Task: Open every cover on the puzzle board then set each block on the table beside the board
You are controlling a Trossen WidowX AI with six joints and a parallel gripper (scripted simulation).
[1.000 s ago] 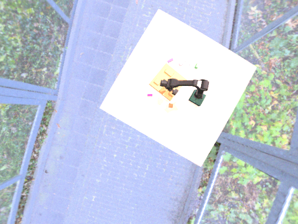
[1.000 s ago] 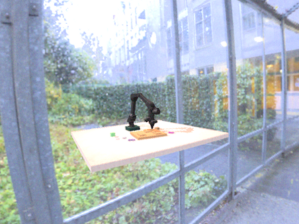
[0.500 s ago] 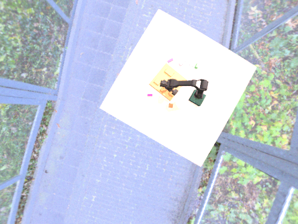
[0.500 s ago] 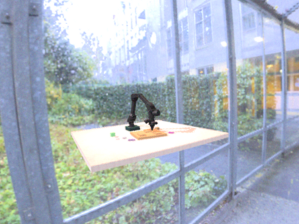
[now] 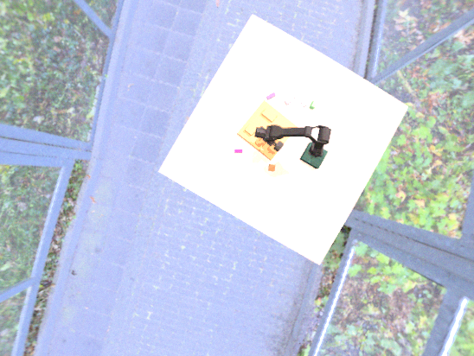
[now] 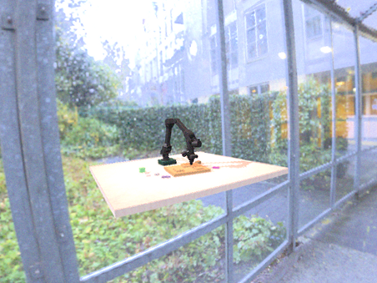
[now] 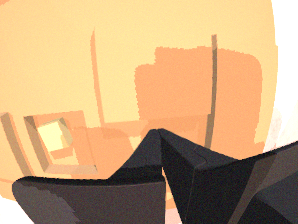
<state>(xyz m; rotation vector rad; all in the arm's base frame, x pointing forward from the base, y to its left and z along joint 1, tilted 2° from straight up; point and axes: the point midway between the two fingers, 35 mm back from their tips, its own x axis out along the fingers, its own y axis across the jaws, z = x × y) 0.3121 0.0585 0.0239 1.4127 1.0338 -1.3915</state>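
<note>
The puzzle board lies 3 cm ahead of my gripper tip, 8 cm to the right of it and 1 cm below it. Also, from my gripper tip: lilac block 10 cm ahead, 31 cm to the right, 2 cm below; green block 19 cm behind, 36 cm to the right, 1 cm below; pink block 16 cm ahead, 13 cm to the left, 2 cm below.
</note>
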